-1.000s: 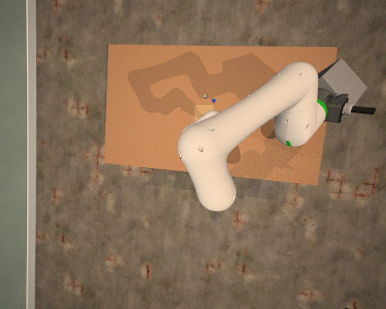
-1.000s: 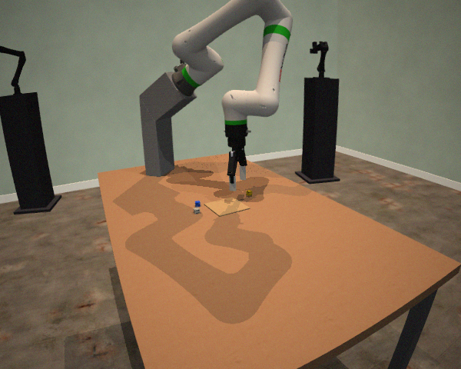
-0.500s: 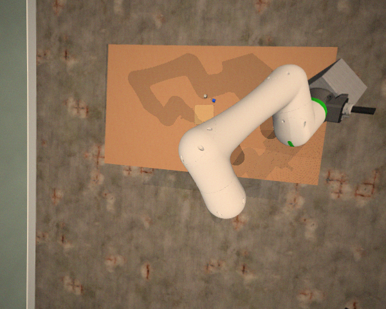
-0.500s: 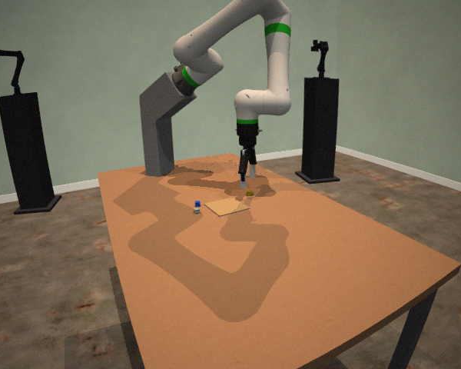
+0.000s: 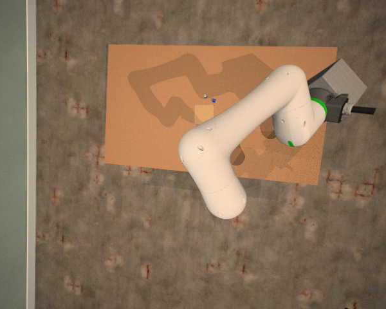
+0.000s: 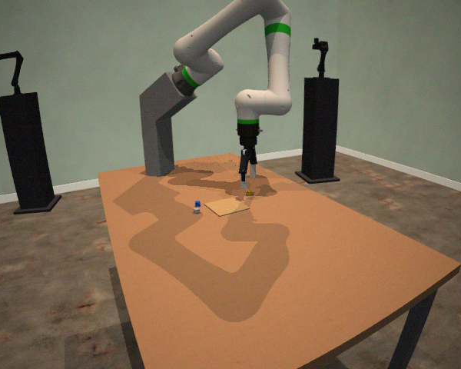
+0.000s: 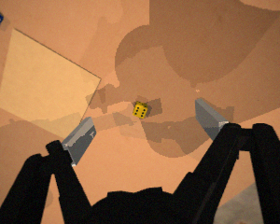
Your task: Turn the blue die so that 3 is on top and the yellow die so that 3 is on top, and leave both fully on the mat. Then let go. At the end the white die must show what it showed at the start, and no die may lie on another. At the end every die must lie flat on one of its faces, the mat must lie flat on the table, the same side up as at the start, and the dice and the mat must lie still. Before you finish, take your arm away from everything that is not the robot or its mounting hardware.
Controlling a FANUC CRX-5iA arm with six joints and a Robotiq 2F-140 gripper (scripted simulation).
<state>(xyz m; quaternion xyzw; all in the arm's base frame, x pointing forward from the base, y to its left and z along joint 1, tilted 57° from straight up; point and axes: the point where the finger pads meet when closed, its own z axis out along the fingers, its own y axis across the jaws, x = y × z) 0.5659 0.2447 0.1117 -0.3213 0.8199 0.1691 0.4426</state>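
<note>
The yellow die lies 50 mm below my hand and 10 mm ahead of it. From my hand the other things lie so: blue die (240 mm to the right, 80 mm ahead, 50 mm below); white die (250 mm to the right, 150 mm ahead, 50 mm below); tan mat (120 mm to the right, 110 mm ahead, 60 mm below).
</note>
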